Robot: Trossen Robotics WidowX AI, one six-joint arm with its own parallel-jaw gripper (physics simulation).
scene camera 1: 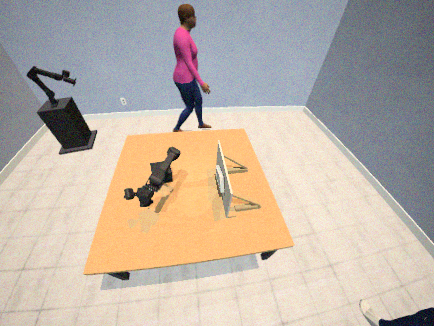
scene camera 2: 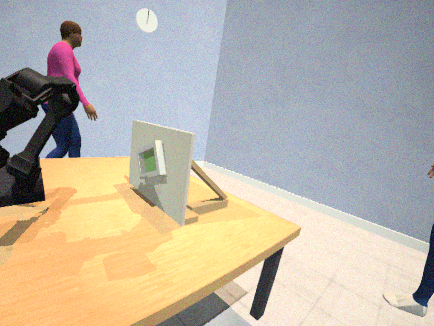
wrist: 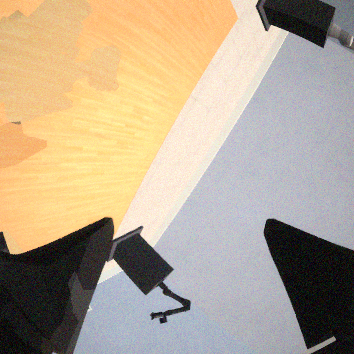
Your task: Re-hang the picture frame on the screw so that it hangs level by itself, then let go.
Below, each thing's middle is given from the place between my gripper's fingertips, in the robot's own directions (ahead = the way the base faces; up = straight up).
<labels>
I see my gripper 610 mm short of the grey upright board (scene camera 2: 169, 192), 50 mm to the right of it and 80 mm above it.
</labels>
